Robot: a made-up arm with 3 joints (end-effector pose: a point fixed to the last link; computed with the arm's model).
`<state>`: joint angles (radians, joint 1 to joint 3).
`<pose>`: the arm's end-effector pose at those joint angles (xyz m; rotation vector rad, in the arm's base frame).
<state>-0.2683 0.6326 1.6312</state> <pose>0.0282 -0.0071 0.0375 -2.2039 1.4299 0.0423</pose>
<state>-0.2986 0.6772 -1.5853</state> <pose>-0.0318 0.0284 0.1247 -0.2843 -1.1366 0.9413</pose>
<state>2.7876 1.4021 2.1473</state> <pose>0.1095 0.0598 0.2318 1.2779 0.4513 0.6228</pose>
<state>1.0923 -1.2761 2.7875</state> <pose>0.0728 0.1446 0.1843 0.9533 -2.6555 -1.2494</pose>
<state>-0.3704 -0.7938 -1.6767</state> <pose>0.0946 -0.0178 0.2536 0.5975 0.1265 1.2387</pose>
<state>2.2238 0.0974 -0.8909</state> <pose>-0.0089 0.1620 0.1074 -1.4311 0.5700 1.3561</pose>
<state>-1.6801 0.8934 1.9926</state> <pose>0.0550 0.1426 0.0729 -0.6976 0.6728 0.5144</pose>
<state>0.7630 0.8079 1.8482</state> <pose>0.0458 -0.0529 0.1067 2.6578 -1.1714 0.7106</pose>
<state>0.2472 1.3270 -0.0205</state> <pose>0.0145 -0.0658 0.0672 0.6678 -2.0130 1.7479</pose>
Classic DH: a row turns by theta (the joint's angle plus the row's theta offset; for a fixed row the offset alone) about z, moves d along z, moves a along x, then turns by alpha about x. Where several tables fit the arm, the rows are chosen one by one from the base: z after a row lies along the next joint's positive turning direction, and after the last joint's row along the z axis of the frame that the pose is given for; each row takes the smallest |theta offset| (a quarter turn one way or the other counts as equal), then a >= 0, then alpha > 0; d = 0 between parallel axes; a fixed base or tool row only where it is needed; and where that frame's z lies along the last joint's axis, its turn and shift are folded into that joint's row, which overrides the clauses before.
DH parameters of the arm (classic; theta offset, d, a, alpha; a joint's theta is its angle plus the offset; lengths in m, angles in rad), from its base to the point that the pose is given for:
base (fixed): 1.5708 0.12 0.05 -1.5708
joint 1: -1.5708 -0.11 0.01 1.5708
joint 2: 0 0.05 0.04 1.5708
joint 3: 0.1375 -0.092 0.0366 -1.9475
tool (fixed): -0.3569 0.0488 0 0

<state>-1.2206 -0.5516 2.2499</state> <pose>0.0071 -0.0137 0.0986 -1.1979 0.2083 1.8452</pose>
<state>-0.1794 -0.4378 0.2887</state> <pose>0.0336 -0.0737 0.2053 1.6348 -1.0031 -0.0073</pose>
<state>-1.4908 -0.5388 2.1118</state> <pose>0.0062 -0.0045 0.0742 -1.1573 0.0251 1.7828</pose>
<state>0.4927 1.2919 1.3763</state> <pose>0.0828 -0.0742 0.0771 -2.3120 1.2825 -1.4942</pose>
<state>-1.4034 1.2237 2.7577</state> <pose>0.0788 0.1418 0.0894 -0.6030 0.1028 0.0285</pose>
